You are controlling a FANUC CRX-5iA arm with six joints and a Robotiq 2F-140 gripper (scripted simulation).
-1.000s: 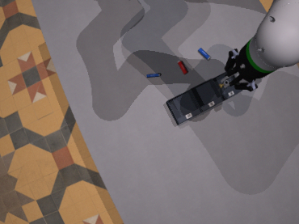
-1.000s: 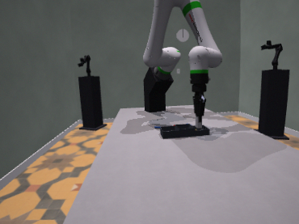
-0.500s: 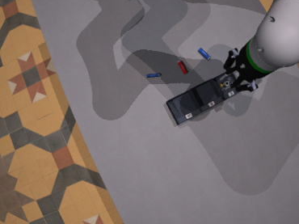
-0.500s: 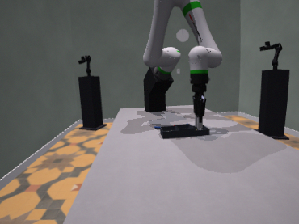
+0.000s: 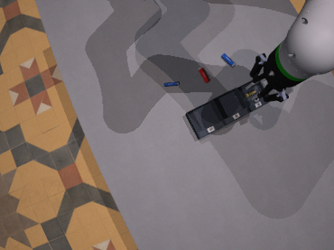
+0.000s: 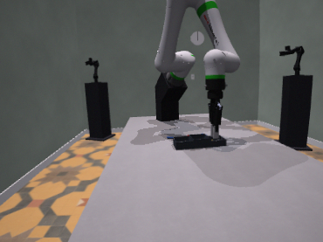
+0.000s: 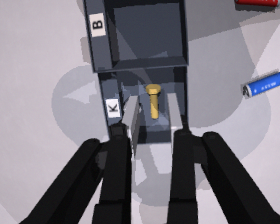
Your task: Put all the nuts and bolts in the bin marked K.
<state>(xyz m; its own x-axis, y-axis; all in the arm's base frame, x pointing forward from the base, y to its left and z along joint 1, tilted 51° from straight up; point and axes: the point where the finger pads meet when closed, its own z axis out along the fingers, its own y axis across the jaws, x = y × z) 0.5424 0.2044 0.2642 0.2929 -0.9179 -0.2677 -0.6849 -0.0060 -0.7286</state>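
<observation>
The yellow bolt is 5 cm below my hand. Also, from my hand: red cylinder 14 cm to the right, 7 cm behind, 6 cm below; then dark tray 7 cm to the right, 4 cm below, 4 cm ahead; then grey nut 5 cm below, 2 cm to the left, 2 cm ahead.
</observation>
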